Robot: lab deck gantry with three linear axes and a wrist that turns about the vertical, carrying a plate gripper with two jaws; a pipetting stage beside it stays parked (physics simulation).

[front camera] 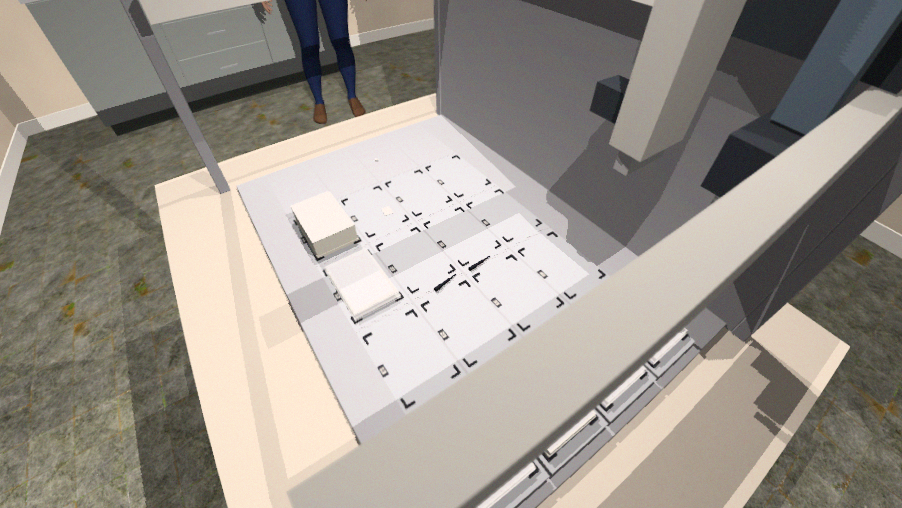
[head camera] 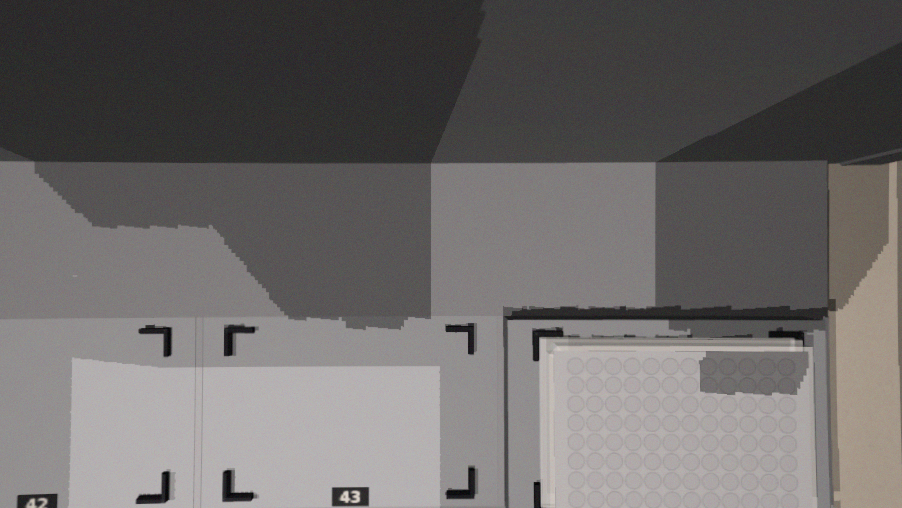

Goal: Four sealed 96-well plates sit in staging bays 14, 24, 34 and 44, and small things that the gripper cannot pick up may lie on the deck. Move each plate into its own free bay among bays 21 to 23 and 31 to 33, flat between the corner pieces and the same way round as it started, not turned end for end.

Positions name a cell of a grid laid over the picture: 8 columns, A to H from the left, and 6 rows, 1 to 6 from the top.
tall pale box: front camera C3; not seen in the head camera view (out of frame)
